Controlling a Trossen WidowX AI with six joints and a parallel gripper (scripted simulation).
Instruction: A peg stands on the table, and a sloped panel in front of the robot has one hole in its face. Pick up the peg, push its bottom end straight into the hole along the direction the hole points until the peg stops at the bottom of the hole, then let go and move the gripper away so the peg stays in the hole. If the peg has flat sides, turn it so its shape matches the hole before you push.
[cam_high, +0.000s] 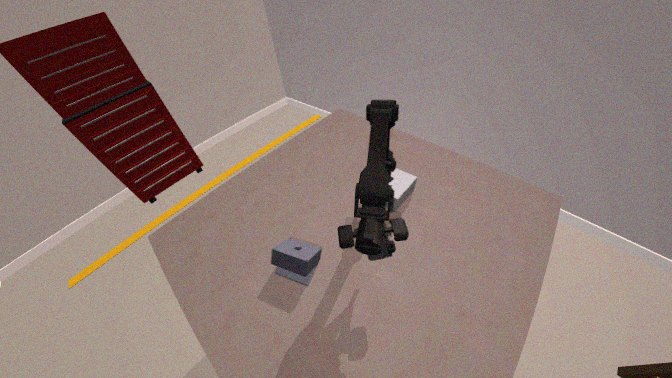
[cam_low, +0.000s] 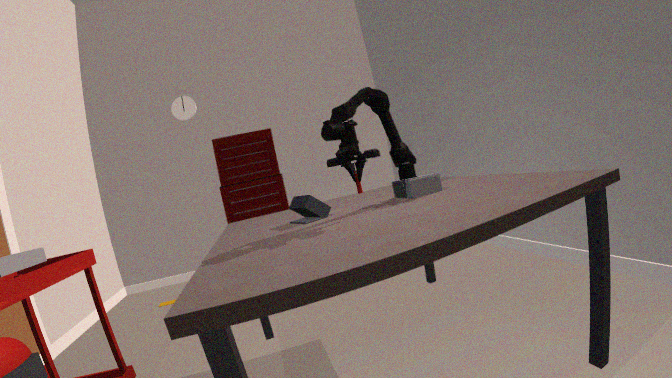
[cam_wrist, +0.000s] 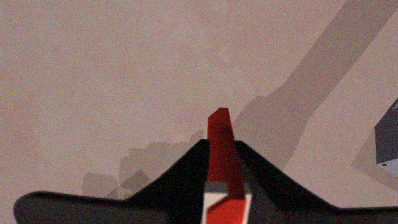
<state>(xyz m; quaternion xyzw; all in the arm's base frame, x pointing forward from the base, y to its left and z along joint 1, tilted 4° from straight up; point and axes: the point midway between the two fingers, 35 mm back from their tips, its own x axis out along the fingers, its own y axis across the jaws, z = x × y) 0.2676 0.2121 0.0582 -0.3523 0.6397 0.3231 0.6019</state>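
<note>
Now: the grey sloped panel 190 mm ahead of my gripper tip, 160 mm to the right of it and 70 mm below it. Round my gripper tip: red peg: 20 mm above.
</note>
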